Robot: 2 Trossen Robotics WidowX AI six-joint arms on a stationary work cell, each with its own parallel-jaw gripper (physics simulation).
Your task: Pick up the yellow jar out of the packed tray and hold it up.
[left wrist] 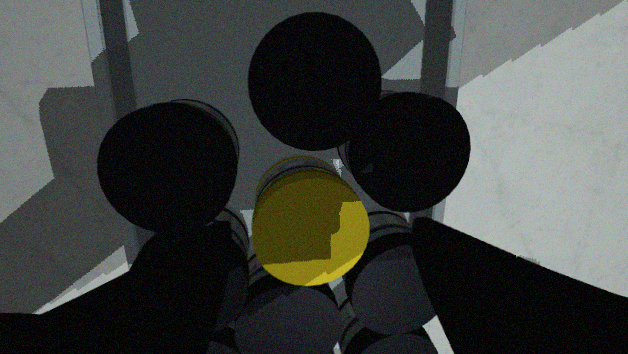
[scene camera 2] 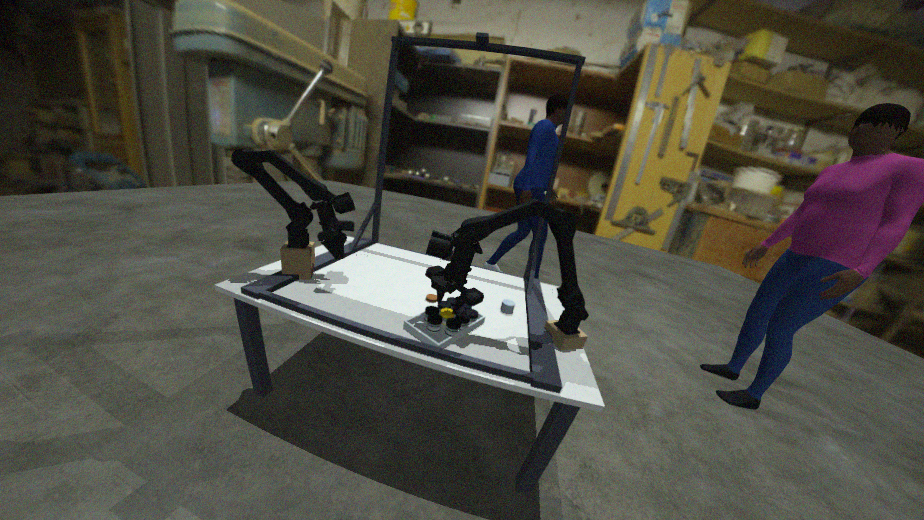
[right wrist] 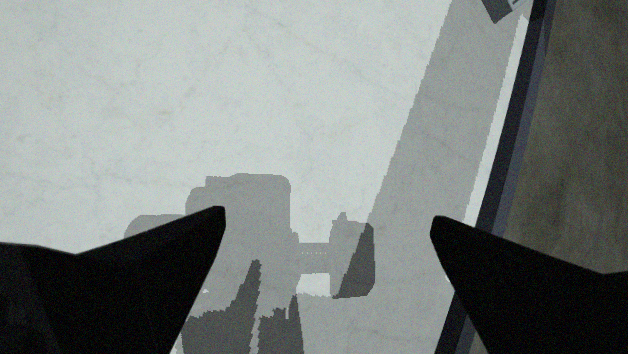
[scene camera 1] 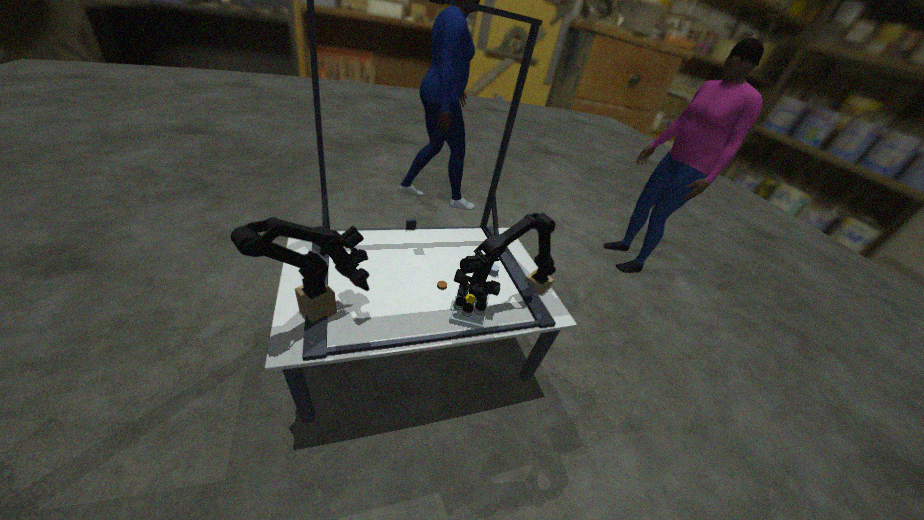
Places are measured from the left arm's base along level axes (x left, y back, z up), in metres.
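Where they show: left gripper, fingertip midpoint: (left wrist: 322, 232) (scene camera 2: 446, 308) (scene camera 1: 470, 296); right gripper, fingertip midpoint: (scene camera 2: 340, 259) (right wrist: 330, 221) (scene camera 1: 363, 286); left arm's base, origin of the base link: (scene camera 2: 566, 328) (scene camera 1: 540, 278); right arm's base, origin of the base link: (scene camera 2: 298, 245) (scene camera 1: 314, 290).
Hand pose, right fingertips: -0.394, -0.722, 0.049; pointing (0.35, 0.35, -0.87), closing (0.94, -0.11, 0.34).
Each offset is from my right fingertips to the top centre of the thing, as dx, dy, dz. "spot": to the spot under its first point.
The yellow jar {+0.274, +0.342, -0.049} (scene camera 1: 470, 298) (scene camera 2: 446, 313) (left wrist: 310, 230) stands among black-lidded jars {+0.302, +0.296, -0.049} (left wrist: 315, 80) (scene camera 2: 433, 315) in the grey tray {spot: +0.337, +0.241, -0.079} (scene camera 2: 417, 333) (left wrist: 437, 45). Black lids surround it closely in the left wrist view, part of its lid in shadow. My left gripper (scene camera 1: 475, 292) (left wrist: 322, 232) is partly open over the tray, its fingers on either side of the yellow lid in that view, with nothing between them gripped. Its fingertip height against the lids is hard to tell. My right gripper (scene camera 1: 366, 284) (scene camera 2: 340, 254) (right wrist: 330, 221) is open and empty above the table, away from the tray.
An orange disc {+0.118, +0.331, -0.083} (scene camera 1: 441, 284) (scene camera 2: 431, 297) lies on the white table behind and left of the tray. A pale blue cylinder {+0.200, +0.603, -0.060} (scene camera 1: 494, 270) (scene camera 2: 508, 306) stands behind and right of it. A dark frame post (scene camera 1: 510, 122) rises at the table's back right. Two people stand beyond the table.
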